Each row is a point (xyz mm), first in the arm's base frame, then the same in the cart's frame.
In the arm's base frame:
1: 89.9 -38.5 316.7
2: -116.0 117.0 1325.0
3: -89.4 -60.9 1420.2
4: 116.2 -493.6 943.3
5: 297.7 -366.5 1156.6
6: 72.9 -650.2 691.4
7: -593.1 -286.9 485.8
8: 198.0 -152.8 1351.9
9: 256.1 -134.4 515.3
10: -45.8 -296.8 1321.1
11: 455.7 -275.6 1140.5
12: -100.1 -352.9 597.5
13: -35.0 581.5 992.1
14: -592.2 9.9 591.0
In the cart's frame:
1: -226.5 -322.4 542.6
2: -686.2 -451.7 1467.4
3: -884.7 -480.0 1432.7
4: -955.3 -470.1 760.5
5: -962.4 -723.2 935.2
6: -942.4 -331.7 494.9
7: -566.0 306.7 756.5
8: -904.5 -717.8 1235.8
9: -408.8 -525.1 587.1
10: -1018.9 -458.1 1211.6
11: -869.6 -880.4 921.9
12: -655.3 -182.5 644.6
13: -111.0 -494.4 1444.4
14: -382.7 232.4 1001.5

